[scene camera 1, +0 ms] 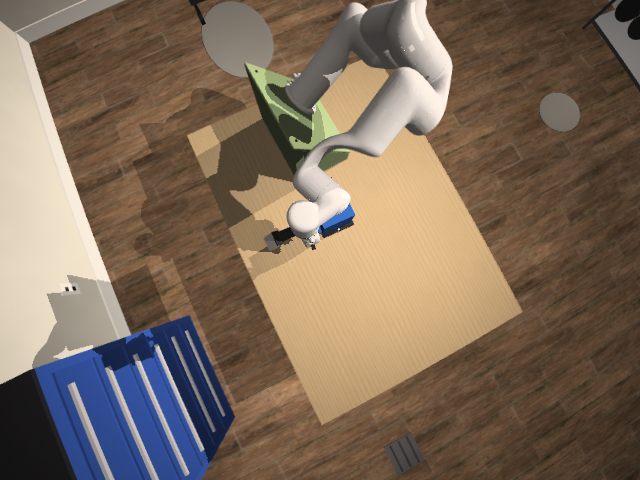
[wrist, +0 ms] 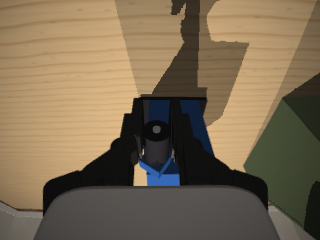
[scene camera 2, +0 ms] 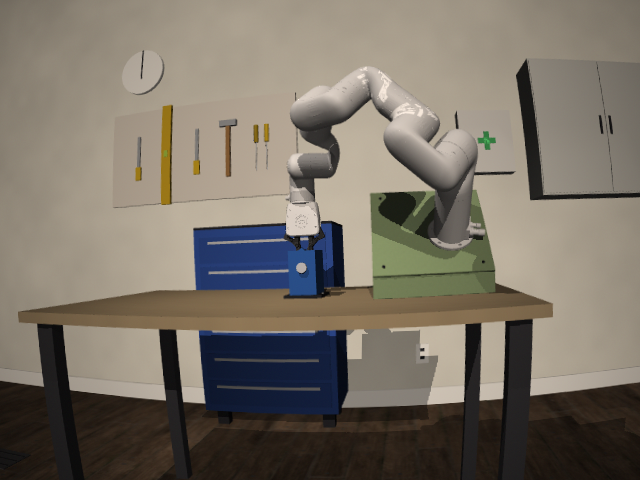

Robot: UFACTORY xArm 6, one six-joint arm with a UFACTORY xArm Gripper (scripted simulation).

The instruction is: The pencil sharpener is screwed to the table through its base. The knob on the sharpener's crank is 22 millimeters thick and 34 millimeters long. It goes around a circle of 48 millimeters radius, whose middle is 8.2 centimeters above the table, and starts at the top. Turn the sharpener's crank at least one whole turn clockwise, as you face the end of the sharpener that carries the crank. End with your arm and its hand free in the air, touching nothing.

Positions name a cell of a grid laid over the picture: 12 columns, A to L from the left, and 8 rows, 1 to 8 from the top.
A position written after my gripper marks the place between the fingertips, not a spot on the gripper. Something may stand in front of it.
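I can see my gripper (scene camera 2: F5), and the wrist view has it as well, my gripper (wrist: F4). There is also a blue pencil sharpener (scene camera 2: F5), and that sharpener (wrist: F4) is visible to me from the wrist too.
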